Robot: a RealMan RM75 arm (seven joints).
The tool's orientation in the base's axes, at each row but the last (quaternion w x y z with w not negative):
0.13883 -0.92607 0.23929 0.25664
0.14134 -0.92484 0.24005 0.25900
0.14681 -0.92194 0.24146 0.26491
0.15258 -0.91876 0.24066 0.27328
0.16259 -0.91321 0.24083 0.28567
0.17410 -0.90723 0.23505 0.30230
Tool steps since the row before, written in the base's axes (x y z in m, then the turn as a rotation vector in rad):
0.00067 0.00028 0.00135 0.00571 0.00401 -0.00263
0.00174 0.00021 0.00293 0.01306 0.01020 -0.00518
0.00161 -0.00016 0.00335 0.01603 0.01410 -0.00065
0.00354 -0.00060 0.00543 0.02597 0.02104 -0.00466
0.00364 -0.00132 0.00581 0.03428 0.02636 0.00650
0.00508 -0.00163 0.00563 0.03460 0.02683 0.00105
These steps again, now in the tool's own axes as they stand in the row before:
-0.00033 -0.00076 -0.00129 0.00424 -0.00598 0.00137
-0.00037 -0.00148 -0.00305 0.00885 -0.01466 0.00284
-0.00062 -0.00119 -0.00347 0.00709 -0.02014 -0.00054
-0.00031 -0.00217 -0.00613 0.01422 -0.03058 0.00128
-0.00040 -0.00177 -0.00674 0.01166 -0.04121 -0.00884
0.00056 -0.00233 -0.00738 0.01517 -0.04082 -0.00465

